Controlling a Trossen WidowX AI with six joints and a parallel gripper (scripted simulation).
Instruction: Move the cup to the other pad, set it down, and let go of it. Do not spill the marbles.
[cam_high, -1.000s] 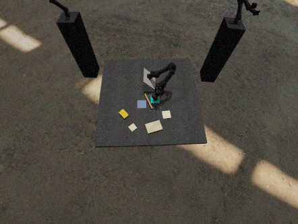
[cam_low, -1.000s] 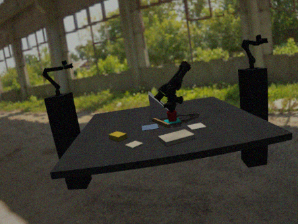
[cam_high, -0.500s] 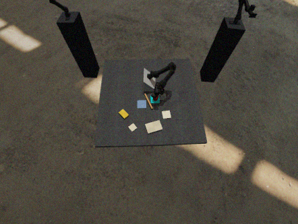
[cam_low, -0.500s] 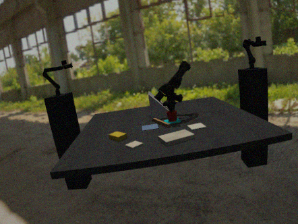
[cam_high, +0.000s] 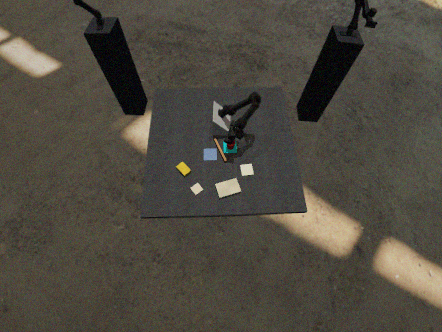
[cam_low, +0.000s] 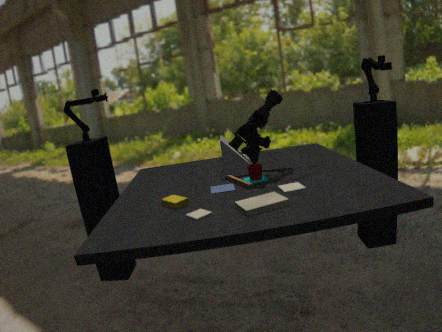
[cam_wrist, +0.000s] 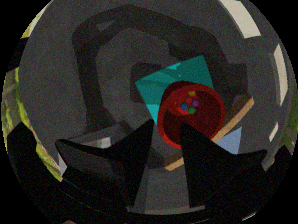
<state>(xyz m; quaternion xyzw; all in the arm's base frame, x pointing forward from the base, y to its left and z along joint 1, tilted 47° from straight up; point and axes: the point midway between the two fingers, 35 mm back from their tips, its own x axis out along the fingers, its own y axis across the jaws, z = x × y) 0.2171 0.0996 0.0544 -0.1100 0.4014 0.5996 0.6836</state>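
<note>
Right now my gripper tip is 4 cm above the red cup, 3 cm short of it and 1 cm to the left of it. Round my gripper tip: cyan pad 9 cm below, 3 cm ahead, 1 cm to the right; thin wooden stick 9 cm to the right, 7 cm below, 7 cm ahead; pale blue-grey pad 18 cm to the right, 11 cm ahead, 9 cm below.
</note>
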